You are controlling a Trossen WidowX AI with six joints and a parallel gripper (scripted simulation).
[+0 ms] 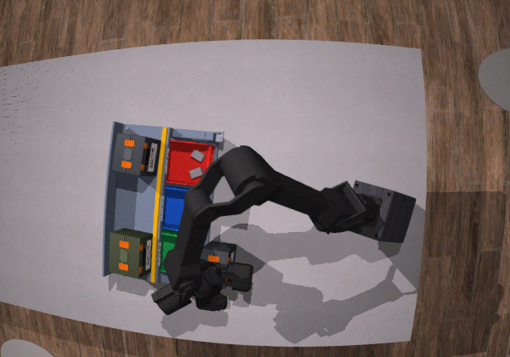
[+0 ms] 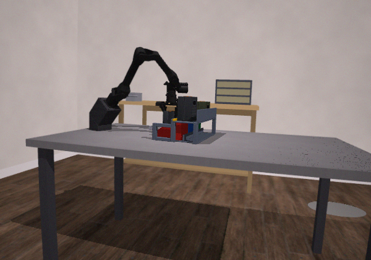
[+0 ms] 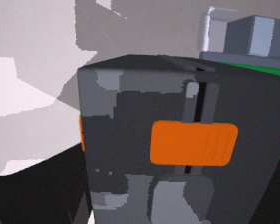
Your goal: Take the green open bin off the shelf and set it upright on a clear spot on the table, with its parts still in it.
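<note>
Right now the dark box is 60 mm below my hand. Also, from my hand: blue bin: 130 mm ahead, 110 mm to the right, 80 mm below; yellow rail: 160 mm ahead, 110 mm to the right, 10 mm below; green open bin: 120 mm ahead, 80 mm below.
</note>
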